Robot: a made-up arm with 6 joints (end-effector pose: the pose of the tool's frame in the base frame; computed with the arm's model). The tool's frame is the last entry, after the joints.
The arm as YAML. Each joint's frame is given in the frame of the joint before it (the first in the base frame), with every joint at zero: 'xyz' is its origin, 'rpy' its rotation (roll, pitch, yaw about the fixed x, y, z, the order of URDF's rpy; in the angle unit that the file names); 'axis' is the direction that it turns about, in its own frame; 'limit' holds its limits. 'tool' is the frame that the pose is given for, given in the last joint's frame.
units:
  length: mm
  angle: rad
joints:
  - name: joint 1
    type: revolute
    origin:
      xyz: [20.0, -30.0, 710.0]
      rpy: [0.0, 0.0, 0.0]
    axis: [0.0, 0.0, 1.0]
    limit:
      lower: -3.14
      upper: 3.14
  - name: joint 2
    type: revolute
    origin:
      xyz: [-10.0, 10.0, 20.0]
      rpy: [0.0, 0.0, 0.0]
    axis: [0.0, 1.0, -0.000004]
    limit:
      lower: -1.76
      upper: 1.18
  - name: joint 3
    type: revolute
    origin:
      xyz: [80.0, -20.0, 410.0]
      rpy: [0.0, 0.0, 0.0]
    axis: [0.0, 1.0, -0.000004]
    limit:
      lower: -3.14
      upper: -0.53
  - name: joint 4
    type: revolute
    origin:
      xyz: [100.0, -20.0, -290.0]
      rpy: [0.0, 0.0, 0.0]
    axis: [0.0, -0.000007, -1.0]
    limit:
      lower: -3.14
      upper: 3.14
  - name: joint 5
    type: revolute
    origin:
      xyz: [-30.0, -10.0, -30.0]
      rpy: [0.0, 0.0, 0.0]
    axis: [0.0, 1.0, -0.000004]
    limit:
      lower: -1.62
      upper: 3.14
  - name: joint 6
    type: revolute
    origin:
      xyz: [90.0, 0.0, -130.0]
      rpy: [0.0, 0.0, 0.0]
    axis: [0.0, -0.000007, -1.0]
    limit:
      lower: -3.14
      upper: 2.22
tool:
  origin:
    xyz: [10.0, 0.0, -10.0]
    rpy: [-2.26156, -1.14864, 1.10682]
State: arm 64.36 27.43 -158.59 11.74 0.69 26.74
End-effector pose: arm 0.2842 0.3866 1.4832 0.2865 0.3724 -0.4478 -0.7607
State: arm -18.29 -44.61 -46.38 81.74 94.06 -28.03
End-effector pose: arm 0.2232 0.0545 1.1545 0.6210 0.0590 -0.4902 -0.6087
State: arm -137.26 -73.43 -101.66 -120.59 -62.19 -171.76
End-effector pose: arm 0.3684 0.1731 1.2404 0.5459 0.5252 0.5200 0.3947
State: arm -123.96 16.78 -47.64 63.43 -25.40 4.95
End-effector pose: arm -0.3863 -0.3781 0.8269 0.6013 0.5951 -0.3602 0.3932
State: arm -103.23 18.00 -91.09 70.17 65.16 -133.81
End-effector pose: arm -0.0456 -0.6758 1.0166 0.0517 -0.5007 -0.8316 -0.2346
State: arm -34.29 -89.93 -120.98 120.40 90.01 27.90
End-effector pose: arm -0.5577 0.5141 1.0808 0.3970 0.3269 -0.7937 -0.3248
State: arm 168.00 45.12 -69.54 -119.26 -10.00 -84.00
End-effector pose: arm -0.5499 0.0469 0.5845 0.6743 -0.4985 -0.5422 -0.0535
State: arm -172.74 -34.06 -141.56 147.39 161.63 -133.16
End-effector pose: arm 0.4077 -0.0358 1.3446 0.3791 0.0761 -0.8348 0.3919
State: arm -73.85 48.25 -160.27 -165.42 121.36 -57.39
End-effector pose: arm 0.0958 -0.5743 1.3383 0.2256 -0.6931 0.5787 0.3658
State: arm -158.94 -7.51 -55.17 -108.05 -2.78 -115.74
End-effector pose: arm -0.3968 -0.2222 1.0103 0.8573 -0.1670 -0.3701 0.3166
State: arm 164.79 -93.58 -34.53 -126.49 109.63 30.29
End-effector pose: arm 0.3340 0.0689 1.1895 0.0113 0.1205 -0.8576 -0.4999
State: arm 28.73 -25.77 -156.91 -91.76 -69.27 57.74
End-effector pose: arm -0.2441 -0.0548 1.4087 0.5724 -0.6047 0.5506 0.0597
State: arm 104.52 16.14 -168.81 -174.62 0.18 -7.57
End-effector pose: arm -0.0569 0.3261 1.5251 0.8448 -0.0137 0.5276 -0.0884
